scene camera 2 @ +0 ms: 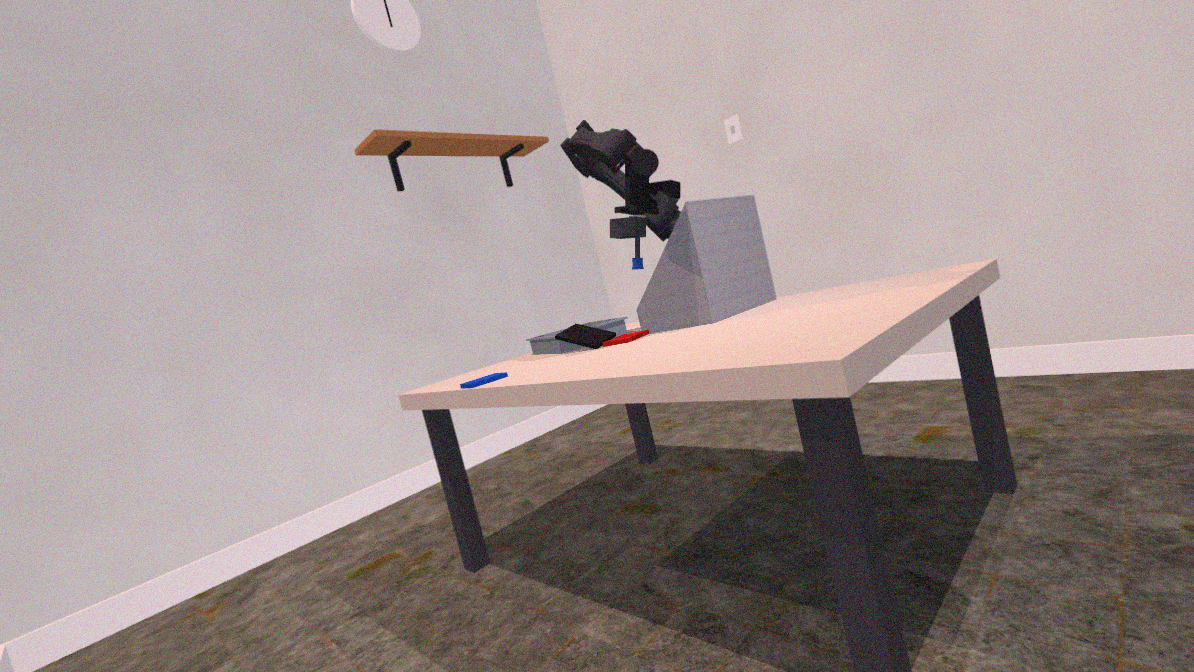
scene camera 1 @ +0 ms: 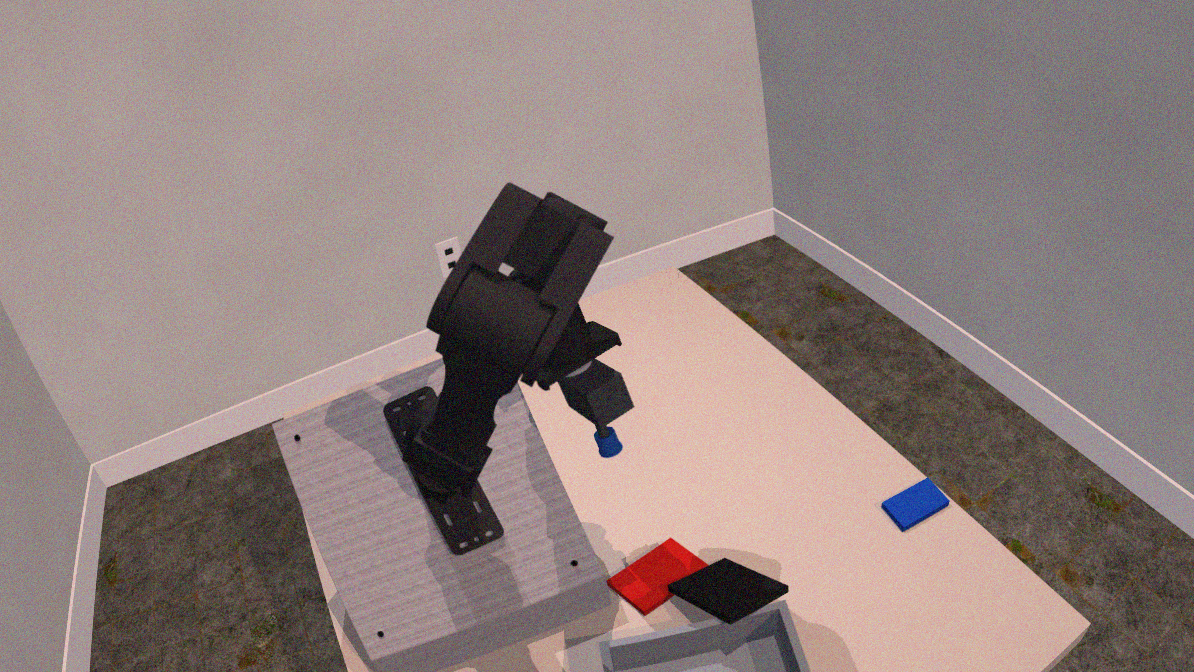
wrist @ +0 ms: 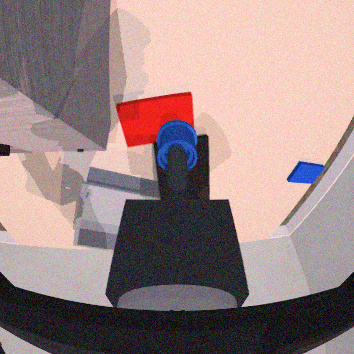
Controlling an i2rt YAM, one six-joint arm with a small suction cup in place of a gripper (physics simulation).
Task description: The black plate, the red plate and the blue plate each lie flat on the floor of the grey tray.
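Frame: origin at the arm's base, x ahead, y left, z up, level; centimetres.
Seen in the pictures: hand, its tool point: (scene camera 2: 637, 269) (scene camera 1: 611, 450) (wrist: 176, 137); arm's base, origin of its link: (scene camera 2: 694, 243) (scene camera 1: 441, 472).
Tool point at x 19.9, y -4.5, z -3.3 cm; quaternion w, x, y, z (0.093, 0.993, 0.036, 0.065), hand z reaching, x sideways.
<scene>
Offsets run from my tool point to a thing's top centre. Level surfaces: height alone.
My gripper, a blue suction cup (scene camera 1: 608, 444) (scene camera 2: 637, 263) (wrist: 177, 145), hangs empty well above the table. The red plate @(dx -0.3, dy -9.0, dz -15.6 cm) (scene camera 1: 655, 574) (scene camera 2: 628, 338) (wrist: 150, 117) lies outside the tray, between the grey block and the black plate. The black plate (scene camera 1: 729, 590) (scene camera 2: 584, 335) (wrist: 204, 165) is tilted and leans at the rim of the grey tray @(dx -6.6, dy -33.1, dz -11.7 cm) (scene camera 1: 668, 647) (scene camera 2: 547, 344) (wrist: 122, 181). One corner overlaps the red plate in scene camera 1; contact is unclear. The blue plate @(dx +35.4, dy -22.1, dz -15.7 cm) (scene camera 1: 915, 504) (scene camera 2: 483, 380) (wrist: 306, 172) lies flat near the table's edge, apart from the others. The tray is cut off in scene camera 1.
The arm stands on a grey slanted block (scene camera 1: 534, 596) (scene camera 2: 735, 258) (wrist: 82, 85) beside the red plate. The block's edge is close to the tray. A wooden shelf (scene camera 2: 455, 144) hangs on the wall behind the table @(dz -16.7 cm) (scene camera 2: 693, 367).
</scene>
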